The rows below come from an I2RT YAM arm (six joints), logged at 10 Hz.
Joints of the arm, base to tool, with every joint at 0 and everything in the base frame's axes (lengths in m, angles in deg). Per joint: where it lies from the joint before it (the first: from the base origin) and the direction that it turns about. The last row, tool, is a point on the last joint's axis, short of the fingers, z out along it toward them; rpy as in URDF.
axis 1: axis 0 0 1 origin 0 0 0.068
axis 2: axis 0 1 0 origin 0.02 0.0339 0.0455
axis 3: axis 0 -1 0 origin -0.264 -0.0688 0
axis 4: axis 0 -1 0 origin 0.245 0.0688 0.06
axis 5: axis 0 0 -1 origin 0.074 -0.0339 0.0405
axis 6: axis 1 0 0 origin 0.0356 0 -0.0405
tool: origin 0 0 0 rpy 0 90 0
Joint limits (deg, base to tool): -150..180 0..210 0..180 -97..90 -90..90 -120..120
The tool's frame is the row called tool.
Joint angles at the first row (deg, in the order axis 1, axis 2, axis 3, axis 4, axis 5, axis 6):
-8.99 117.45 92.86 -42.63 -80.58 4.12
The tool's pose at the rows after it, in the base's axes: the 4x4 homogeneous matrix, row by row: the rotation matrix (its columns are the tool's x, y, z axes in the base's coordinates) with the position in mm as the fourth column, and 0 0 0 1 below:
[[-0.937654, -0.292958, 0.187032, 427.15], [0.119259, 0.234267, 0.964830, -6.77], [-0.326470, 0.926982, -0.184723, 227.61], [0, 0, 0, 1]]
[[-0.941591, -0.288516, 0.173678, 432.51], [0.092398, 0.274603, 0.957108, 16.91], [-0.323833, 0.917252, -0.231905, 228.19], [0, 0, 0, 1]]
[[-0.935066, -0.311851, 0.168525, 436.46], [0.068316, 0.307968, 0.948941, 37.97], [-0.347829, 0.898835, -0.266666, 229.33], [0, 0, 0, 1]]
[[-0.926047, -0.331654, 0.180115, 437.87], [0.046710, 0.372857, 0.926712, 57.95], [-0.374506, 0.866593, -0.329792, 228.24], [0, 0, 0, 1]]
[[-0.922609, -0.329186, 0.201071, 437.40], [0.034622, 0.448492, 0.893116, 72.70], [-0.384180, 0.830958, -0.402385, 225.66], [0, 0, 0, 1]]
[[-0.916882, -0.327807, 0.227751, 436.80], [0.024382, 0.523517, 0.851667, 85.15], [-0.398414, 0.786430, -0.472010, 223.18], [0, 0, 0, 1]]
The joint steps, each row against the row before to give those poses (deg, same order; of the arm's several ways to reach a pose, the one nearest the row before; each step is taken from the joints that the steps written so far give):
3.41 0.00 0.00 3.76 2.50 3.52
3.27 0.00 0.00 3.67 3.65 4.07
2.87 0.00 0.00 3.47 3.12 2.27
2.75 0.00 0.00 1.60 5.14 0.37
2.12 0.00 0.00 0.00 5.70 -0.05
1.86 0.00 0.00 0.00 5.79 -0.24

